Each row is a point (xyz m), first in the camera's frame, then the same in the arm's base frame.
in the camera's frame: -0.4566 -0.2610 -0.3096
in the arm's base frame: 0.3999 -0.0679 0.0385
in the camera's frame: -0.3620 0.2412 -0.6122
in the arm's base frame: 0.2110 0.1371 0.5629
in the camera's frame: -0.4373 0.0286 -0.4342
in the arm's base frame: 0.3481 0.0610 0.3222
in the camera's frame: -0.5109 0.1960 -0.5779
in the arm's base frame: 0.3459 0.0527 0.5546
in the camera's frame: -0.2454 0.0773 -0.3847
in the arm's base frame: 0.2267 0.2166 0.2703
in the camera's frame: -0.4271 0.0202 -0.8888
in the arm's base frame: 0.0787 -0.1971 0.5821
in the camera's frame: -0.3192 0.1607 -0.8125
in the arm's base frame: 0.0519 -0.0080 0.6085
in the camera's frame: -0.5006 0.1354 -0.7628
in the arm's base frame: 0.2244 -0.0867 0.6158
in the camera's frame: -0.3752 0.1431 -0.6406
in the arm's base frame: 0.1935 0.0501 0.5107
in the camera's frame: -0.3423 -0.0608 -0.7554
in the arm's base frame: 0.0764 -0.1324 0.4168
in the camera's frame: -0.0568 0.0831 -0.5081
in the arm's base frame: 0.0038 0.2444 0.2899
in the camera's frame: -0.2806 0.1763 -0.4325
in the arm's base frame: 0.2399 0.2370 0.3831
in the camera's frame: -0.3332 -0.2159 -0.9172
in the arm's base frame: -0.0424 -0.3213 0.3943
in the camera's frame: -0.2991 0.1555 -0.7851
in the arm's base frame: 0.0506 0.0142 0.5822
